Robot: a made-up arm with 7 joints.
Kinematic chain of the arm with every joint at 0, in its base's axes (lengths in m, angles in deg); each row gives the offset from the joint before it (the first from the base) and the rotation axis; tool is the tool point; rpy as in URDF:
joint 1: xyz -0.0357 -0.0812 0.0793 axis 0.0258 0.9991 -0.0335
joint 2: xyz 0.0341 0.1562 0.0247 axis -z
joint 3: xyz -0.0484 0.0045 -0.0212 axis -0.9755 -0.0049 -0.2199
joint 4: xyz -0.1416 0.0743 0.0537 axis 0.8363 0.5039 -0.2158
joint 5: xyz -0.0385 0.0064 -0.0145 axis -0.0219 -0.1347 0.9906
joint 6: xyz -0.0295 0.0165 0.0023 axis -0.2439 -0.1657 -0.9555
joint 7: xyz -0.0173 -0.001 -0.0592 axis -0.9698 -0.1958 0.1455
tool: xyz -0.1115 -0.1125 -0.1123 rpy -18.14 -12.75 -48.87
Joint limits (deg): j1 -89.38..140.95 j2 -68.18..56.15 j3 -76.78..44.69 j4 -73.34..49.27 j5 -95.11..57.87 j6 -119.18..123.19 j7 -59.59..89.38
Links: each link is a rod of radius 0.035 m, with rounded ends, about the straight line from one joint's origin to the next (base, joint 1, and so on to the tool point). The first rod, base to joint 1, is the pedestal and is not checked.
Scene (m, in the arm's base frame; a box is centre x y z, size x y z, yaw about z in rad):
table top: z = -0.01
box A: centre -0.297 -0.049 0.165 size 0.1 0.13 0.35 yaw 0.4
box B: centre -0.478 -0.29 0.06 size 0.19 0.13 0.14 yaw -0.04
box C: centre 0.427 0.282 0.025 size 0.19 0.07 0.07 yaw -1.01
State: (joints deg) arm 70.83 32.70 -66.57 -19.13 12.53 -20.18 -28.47
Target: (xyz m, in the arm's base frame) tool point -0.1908 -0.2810 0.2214
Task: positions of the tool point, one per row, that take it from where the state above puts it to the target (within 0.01 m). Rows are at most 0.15 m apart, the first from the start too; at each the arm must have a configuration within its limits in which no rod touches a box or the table.
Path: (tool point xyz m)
1: -0.2355 0.2592 0.3134
2: -0.2092 0.1886 0.3911
3: -0.1691 0.0939 0.4468
4: -0.1179 -0.0175 0.4699
5: -0.1571 -0.0959 0.4294
6: -0.1840 -0.1678 0.3722
7: -0.1958 -0.2304 0.3016
8: -0.1908 -0.2810 0.2214

